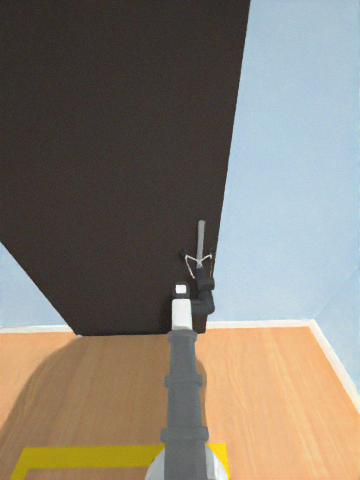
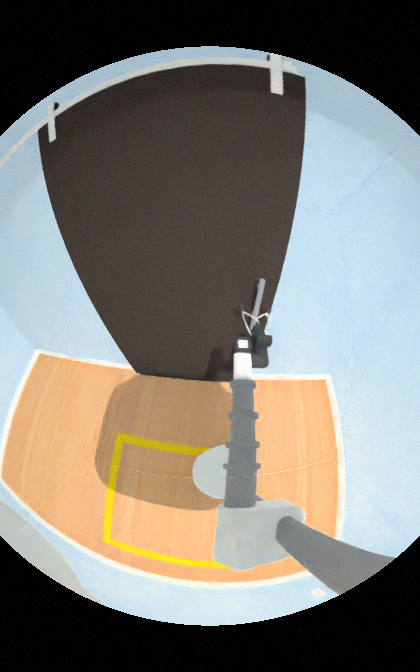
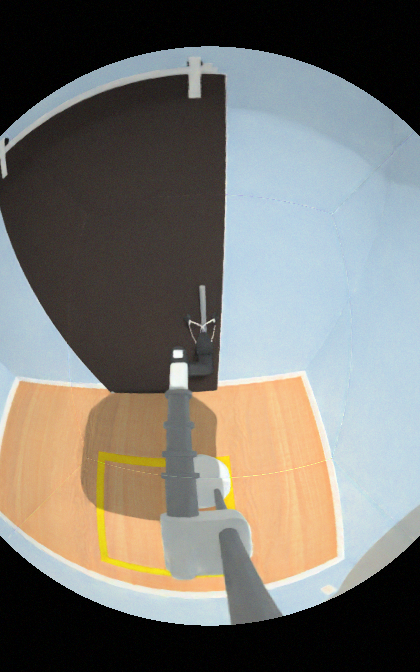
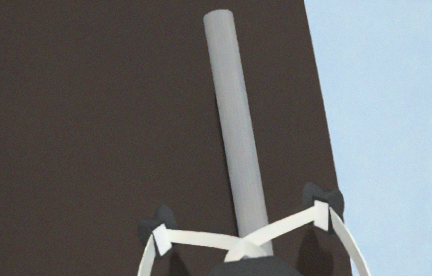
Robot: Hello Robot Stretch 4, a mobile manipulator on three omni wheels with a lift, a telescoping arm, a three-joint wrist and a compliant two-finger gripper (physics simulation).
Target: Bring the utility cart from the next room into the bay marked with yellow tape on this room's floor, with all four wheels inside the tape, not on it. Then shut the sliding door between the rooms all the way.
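Frame: origin at the robot's base, x right, y ahead, z up, level; metres.
Where they show: gripper, fingertip midpoint: [image 1: 197, 249] [image 4: 238, 210].
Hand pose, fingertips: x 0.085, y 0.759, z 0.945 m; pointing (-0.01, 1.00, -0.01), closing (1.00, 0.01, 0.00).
Note:
After its pixels a point has its place.
The dark sliding door [image 1: 120, 150] @[x -0.201, y 0.800, z 1.384 m] [image 2: 175, 200] [image 3: 130, 225] [image 4: 100, 125] @[x -0.048, y 0.799, z 1.048 m] hangs from a rail on the blue wall. Its grey vertical bar handle [image 1: 201, 240] @[x 0.097, y 0.729, z 1.023 m] [image 2: 258, 297] [image 3: 202, 305] [image 4: 234, 110] @[x 0.095, y 0.728, z 1.031 m] is near its right edge. My gripper [image 1: 197, 254] @[x 0.085, y 0.759, z 0.945 m] [image 2: 255, 312] [image 3: 202, 319] [image 4: 238, 210] @[x 0.085, y 0.759, z 0.945 m] is open at the handle's lower part, one fingertip on each side of the bar; whether the fingers touch the door is unclear. The yellow tape bay [image 1: 90, 457] @[x -0.526, y 0.152, z -0.027 m] [image 2: 112, 490] [image 3: 101, 505] is on the floor, partly hidden by my base and arm. The utility cart does not show.
The pale door rail [image 2: 165, 62] [image 3: 100, 90] runs along the top. Blue wall [image 1: 295, 175] @[x 0.494, y 0.854, z 1.259 m] [image 2: 325, 290] [image 3: 280, 280] lies right of the door. White baseboards edge the wood floor [image 1: 270, 380] @[x 0.601, y 0.473, z -0.027 m] [image 2: 300, 425] [image 3: 280, 425]. My arm [image 1: 184, 390] @[x 0.002, y 0.197, z 1.057 m] [image 2: 243, 425] [image 3: 179, 435] reaches over the floor towards the door.

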